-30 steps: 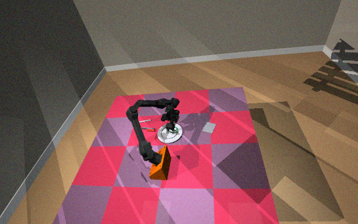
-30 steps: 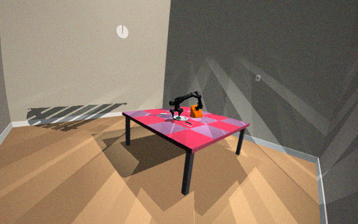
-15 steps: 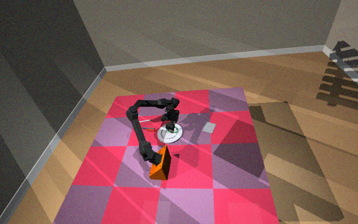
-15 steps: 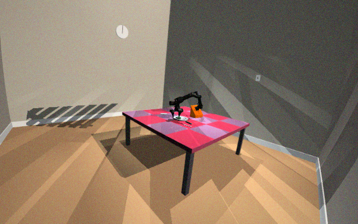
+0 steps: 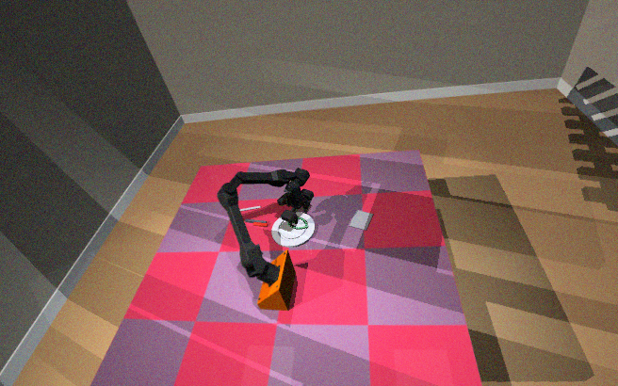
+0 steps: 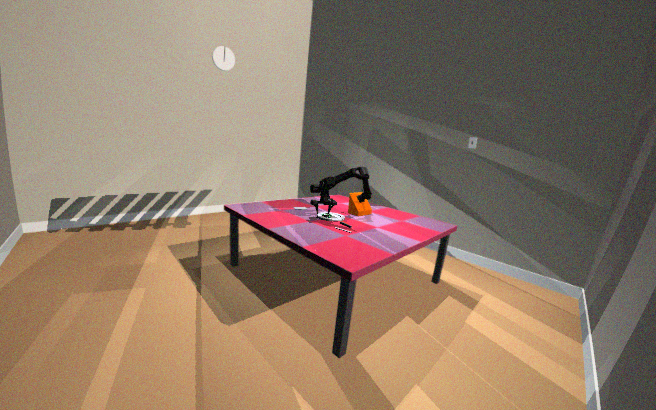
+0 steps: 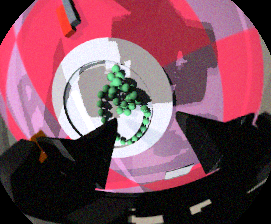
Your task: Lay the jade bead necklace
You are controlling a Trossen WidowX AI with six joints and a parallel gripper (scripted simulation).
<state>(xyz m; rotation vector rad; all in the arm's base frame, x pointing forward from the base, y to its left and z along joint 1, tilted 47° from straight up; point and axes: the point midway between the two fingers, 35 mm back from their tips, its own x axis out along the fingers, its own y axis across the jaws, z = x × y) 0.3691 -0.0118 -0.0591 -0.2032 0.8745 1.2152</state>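
Right now my gripper tip is 50 mm past the round white bead board, 40 mm to the right of it and 10 mm above it. Also, from my gripper tip: red-handled tool: 210 mm to the left, 20 mm below; flat grey pad: 20 mm behind, 270 mm to the right, 20 mm below; thin white rod: 100 mm ahead, 280 mm to the left, 20 mm below.
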